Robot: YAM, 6 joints.
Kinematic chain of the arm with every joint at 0, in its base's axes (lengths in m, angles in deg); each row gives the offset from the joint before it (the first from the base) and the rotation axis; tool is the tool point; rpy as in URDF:
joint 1: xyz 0 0 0.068 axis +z
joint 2: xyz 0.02 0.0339 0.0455 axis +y
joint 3: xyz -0.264 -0.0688 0 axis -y
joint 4: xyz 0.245 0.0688 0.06 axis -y
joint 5: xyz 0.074 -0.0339 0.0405 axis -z
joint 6: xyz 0.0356 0 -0.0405 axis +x
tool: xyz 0 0 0 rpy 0 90 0
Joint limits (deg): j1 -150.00..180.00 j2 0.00..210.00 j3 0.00..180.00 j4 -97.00..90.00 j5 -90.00..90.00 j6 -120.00..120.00
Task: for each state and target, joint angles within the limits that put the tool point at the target. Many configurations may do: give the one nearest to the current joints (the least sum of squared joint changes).
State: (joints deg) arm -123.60 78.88 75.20 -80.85 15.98 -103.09
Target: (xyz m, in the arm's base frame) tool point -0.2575 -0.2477 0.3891
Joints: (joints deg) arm -134.47 97.01 105.35 -57.12 16.71 -103.09
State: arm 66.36 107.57 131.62 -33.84 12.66 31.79
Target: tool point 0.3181 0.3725 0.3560
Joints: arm 50.48 121.06 124.26 -35.00 13.59 31.79
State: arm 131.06 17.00 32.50 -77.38 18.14 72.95
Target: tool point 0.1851 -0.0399 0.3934
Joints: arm 162.97 0.00 86.64 -69.14 26.81 72.95
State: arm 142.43 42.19 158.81 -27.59 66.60 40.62
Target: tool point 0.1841 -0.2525 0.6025
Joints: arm 120.35 47.96 161.01 -21.15 61.43 40.62
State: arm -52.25 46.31 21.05 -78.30 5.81 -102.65
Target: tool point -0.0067 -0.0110 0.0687
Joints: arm -64.15 54.08 0.00 -63.80 17.70 -102.65
